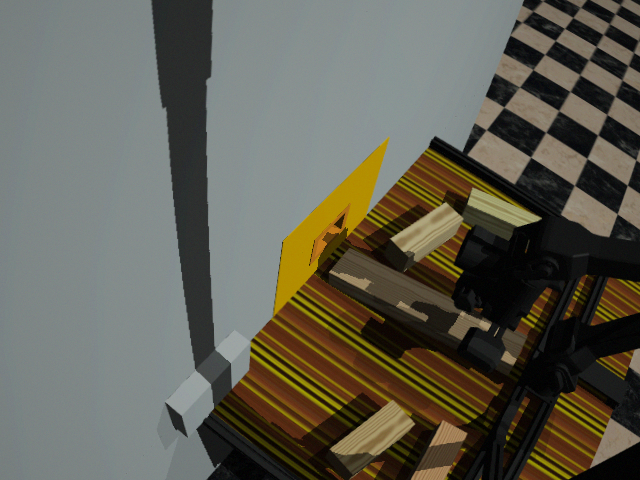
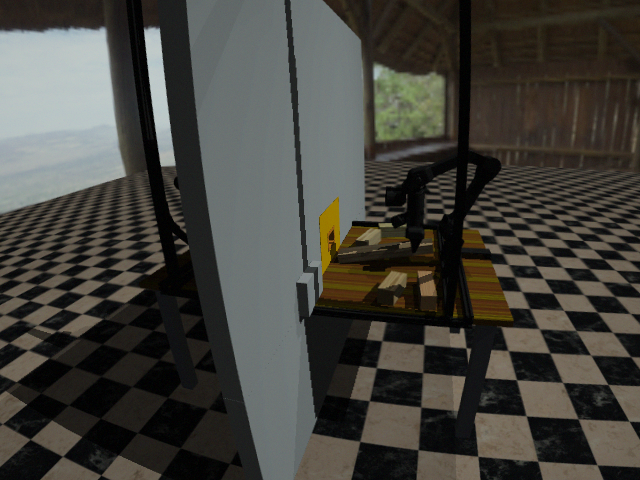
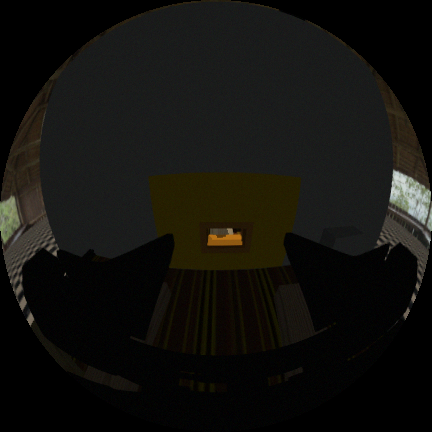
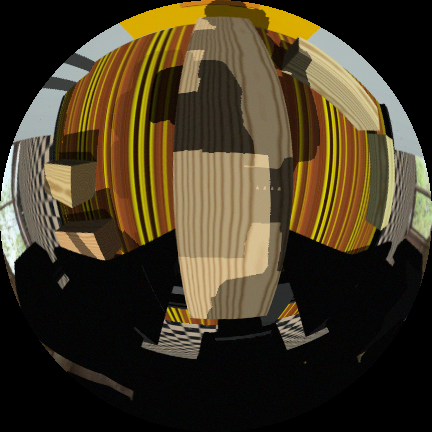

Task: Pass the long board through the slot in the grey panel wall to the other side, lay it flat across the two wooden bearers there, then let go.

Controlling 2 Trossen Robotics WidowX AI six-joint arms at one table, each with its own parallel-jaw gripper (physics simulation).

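Frame: origin at the left arm's base, x ahead, y right, z down, level; metres.
Where they show: left gripper, between the fingertips: (image 3: pixel 230 239); right gripper, between the fingertips: (image 2: pixel 413 249) (image 4: pixel 230 232); right arm's base, origin of its link: (image 1: pixel 543 381).
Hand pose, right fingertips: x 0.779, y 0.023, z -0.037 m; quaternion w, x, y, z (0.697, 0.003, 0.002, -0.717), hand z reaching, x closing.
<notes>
Things, the pixels of their top centre, and the offset from my right fingertips. "*": a spot on its surface instead.
- pale block, centre of its top: (image 1: pixel 428 228) (image 2: pixel 368 234) dx -0.182, dy -0.141, dz +0.006 m
- greenish block, centre of its top: (image 1: pixel 508 212) (image 4: pixel 391 184) (image 2: pixel 398 224) dx -0.075, dy -0.290, dz +0.009 m
- yellowish, centre of its top: (image 1: pixel 373 436) (image 4: pixel 53 181) (image 2: pixel 392 280) dx -0.054, dy +0.235, dz +0.009 m
- pinkish, centre of its top: (image 1: pixel 432 470) (image 4: pixel 73 244) (image 2: pixel 426 282) dx +0.046, dy +0.227, dz +0.012 m
- grey foot, a spot on its surface: (image 1: pixel 191 403) * dx -0.268, dy +0.370, dz -0.044 m
The long board (image 1: pixel 398 295) (image 2: pixel 372 252) (image 4: pixel 220 200) is held above the striped table, lengthwise toward the grey panel wall (image 1: pixel 103 206) (image 2: pixel 248 155) (image 3: pixel 215 100). Its far end is close to the yellow plate (image 1: pixel 356 191) (image 2: pixel 329 217) (image 3: pixel 175 200) around the orange-rimmed slot, on the near side of the wall. My right gripper (image 1: pixel 493 333) (image 2: pixel 415 246) (image 4: pixel 230 232) is shut on the board near its rear end. My left gripper (image 3: pixel 230 239) is open and empty on the other side, facing the slot. Two bearers, one at left (image 3: pixel 158 312) and one at right (image 3: pixel 295 307), lie dimly below its fingers.
A pale block (image 1: pixel 426 235) (image 4: pixel 340 80) and a greenish block (image 1: pixel 498 209) (image 4: pixel 380 175) lie beside the board. Two more blocks, one yellowish (image 1: pixel 372 436) (image 2: pixel 391 286) and one pinkish (image 1: pixel 439 454) (image 2: pixel 427 289), lie on its other side. A grey foot (image 1: pixel 191 403) (image 2: pixel 305 294) juts from the wall.
</notes>
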